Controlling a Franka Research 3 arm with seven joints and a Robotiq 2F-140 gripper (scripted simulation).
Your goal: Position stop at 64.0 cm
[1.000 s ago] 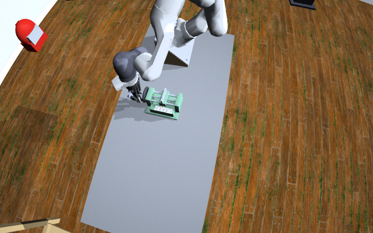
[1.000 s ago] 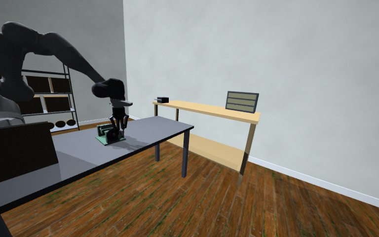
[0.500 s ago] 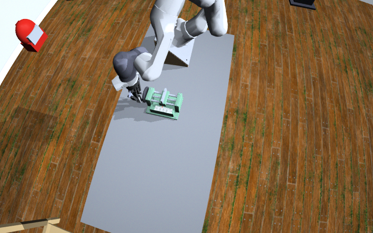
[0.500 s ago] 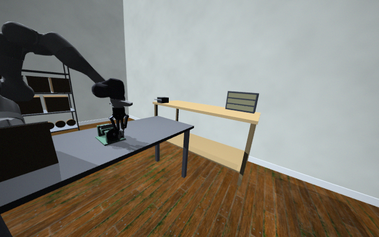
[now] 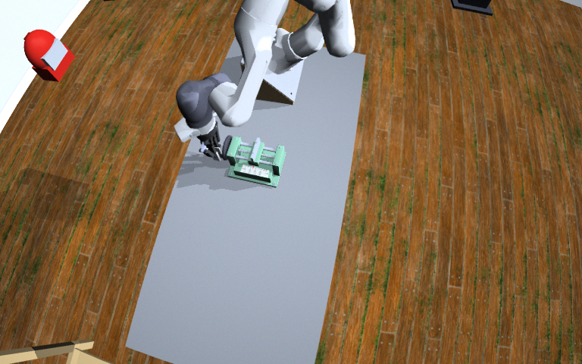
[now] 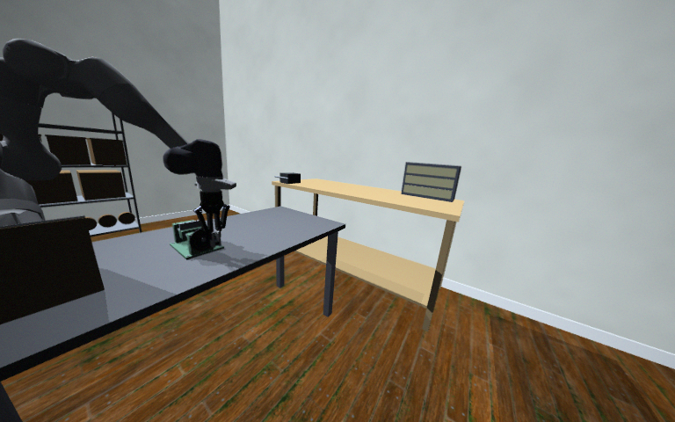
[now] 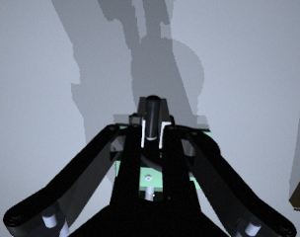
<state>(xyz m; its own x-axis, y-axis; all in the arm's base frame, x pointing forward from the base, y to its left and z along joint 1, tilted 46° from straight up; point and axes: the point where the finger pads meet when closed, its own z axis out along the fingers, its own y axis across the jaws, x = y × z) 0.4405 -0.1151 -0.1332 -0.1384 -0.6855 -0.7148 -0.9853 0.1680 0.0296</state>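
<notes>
My hand is 150 mm to the right of the stop carriage and 10 mm below it. Round my hand: dark handwheel 20 mm to the left, 10 mm below, 10 mm behind.
</notes>
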